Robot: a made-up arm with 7 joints. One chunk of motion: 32 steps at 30 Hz.
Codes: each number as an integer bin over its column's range. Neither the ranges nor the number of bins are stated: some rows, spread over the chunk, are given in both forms.
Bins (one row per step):
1: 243 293 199 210 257 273
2: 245 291 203 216 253 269
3: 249 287 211 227 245 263
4: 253 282 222 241 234 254
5: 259 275 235 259 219 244
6: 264 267 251 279 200 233
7: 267 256 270 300 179 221
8: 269 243 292 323 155 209
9: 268 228 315 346 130 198
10: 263 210 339 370 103 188
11: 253 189 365 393 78 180
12: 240 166 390 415 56 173
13: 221 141 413 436 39 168
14: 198 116 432 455 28 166
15: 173 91 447 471 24 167
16: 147 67 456 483 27 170
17: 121 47 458 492 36 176
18: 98 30 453 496 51 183
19: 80 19 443 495 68 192
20: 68 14 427 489 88 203
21: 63 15 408 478 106 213
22: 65 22 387 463 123 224
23: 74 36 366 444 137 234
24: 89 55 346 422 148 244
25: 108 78 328 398 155 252
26: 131 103 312 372 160 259
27: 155 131 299 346 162 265
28: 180 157 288 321 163 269
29: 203 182 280 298 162 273
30: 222 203 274 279 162 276
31: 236 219 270 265 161 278
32: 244 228 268 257 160 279
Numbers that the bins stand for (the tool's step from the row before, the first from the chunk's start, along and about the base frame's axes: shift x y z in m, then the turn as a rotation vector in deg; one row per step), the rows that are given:
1: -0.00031 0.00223 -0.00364 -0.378 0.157 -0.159
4: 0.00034 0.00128 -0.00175 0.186 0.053 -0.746
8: 0.00137 -0.00208 0.00400 1.678 -0.302 -2.138
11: 0.00034 -0.00673 0.01000 2.952 -0.649 -3.034
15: -0.00483 -0.01516 0.01674 4.372 -0.892 -3.436
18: -0.00967 -0.02042 0.01723 4.827 -0.770 -2.942
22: -0.01180 -0.02111 0.01181 4.226 -0.446 -1.674
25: -0.00903 -0.01628 0.00696 3.043 -0.302 -0.808
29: -0.00289 -0.00733 0.00301 1.223 -0.271 -0.159
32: -0.00024 -0.00337 0.00203 0.477 -0.280 0.027
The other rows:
2: -0.00018 0.00206 -0.00332 -0.269 0.139 -0.283
3: 0.00008 0.00171 -0.00266 -0.069 0.103 -0.468
5: 0.00073 0.00068 -0.00068 0.514 -0.014 -1.056
6: 0.00105 -0.00001 0.00063 0.878 -0.100 -1.396
7: 0.00124 -0.00096 0.00219 1.260 -0.194 -1.767
9: 0.00131 -0.00337 0.00589 2.097 -0.415 -2.478
10: 0.00098 -0.00492 0.00786 2.534 -0.536 -2.787
12: -0.00050 -0.00871 0.01205 3.353 -0.748 -3.251
13: -0.00173 -0.01086 0.01395 3.735 -0.824 -3.405
14: -0.00321 -0.01301 0.01551 4.081 -0.874 -3.467
16: -0.00651 -0.01723 0.01748 4.590 -0.878 -3.344
17: -0.00819 -0.01895 0.01764 4.754 -0.838 -3.158
19: -0.01083 -0.02136 0.01641 4.809 -0.694 -2.663
20: -0.01161 -0.02179 0.01510 4.700 -0.604 -2.323
21: -0.01193 -0.02171 0.01353 4.499 -0.523 -2.014
23: -0.01122 -0.01990 0.01008 3.881 -0.383 -1.365
24: -0.01025 -0.01826 0.00844 3.480 -0.334 -1.056
26: -0.00754 -0.01413 0.00564 2.570 -0.280 -0.592
27: -0.00599 -0.01172 0.00458 2.097 -0.271 -0.406
28: -0.00438 -0.00948 0.00367 1.642 -0.266 -0.283
30: -0.00166 -0.00552 0.00252 0.878 -0.271 -0.066
31: -0.00076 -0.00414 0.00219 0.623 -0.275 -0.004

